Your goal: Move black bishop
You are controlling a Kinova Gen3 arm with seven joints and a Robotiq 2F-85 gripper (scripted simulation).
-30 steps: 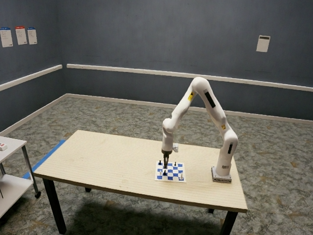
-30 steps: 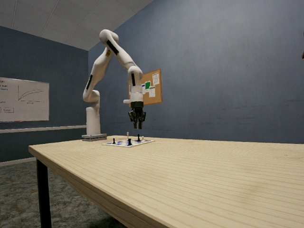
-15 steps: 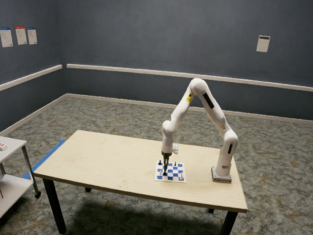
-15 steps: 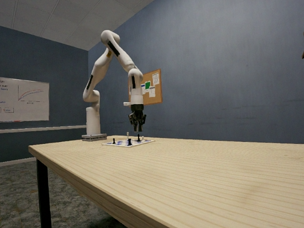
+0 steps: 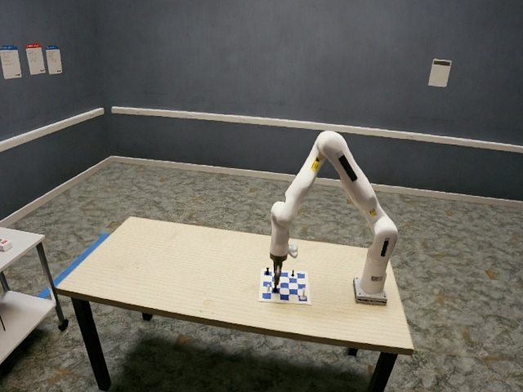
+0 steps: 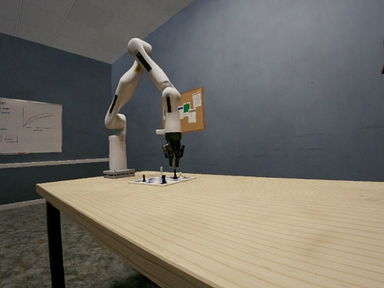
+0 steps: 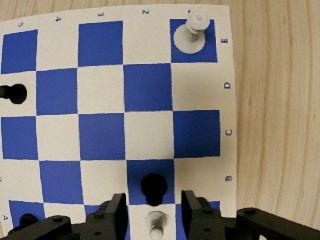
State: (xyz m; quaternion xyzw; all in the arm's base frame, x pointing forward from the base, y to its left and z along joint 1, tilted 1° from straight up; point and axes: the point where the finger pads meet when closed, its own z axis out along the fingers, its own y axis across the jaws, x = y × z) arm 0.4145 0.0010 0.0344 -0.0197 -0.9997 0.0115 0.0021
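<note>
Right now my hand is 6 cm above the white pawn and 3 cm short of it. From my hand the other things lie so: black piece: 11 cm to the right, 8 cm behind, 6 cm below; then chessboard: 7 cm below, 4 cm to the right, 4 cm behind; then white chess piece: 12 cm behind, 4 cm to the left, 4 cm below.
</note>
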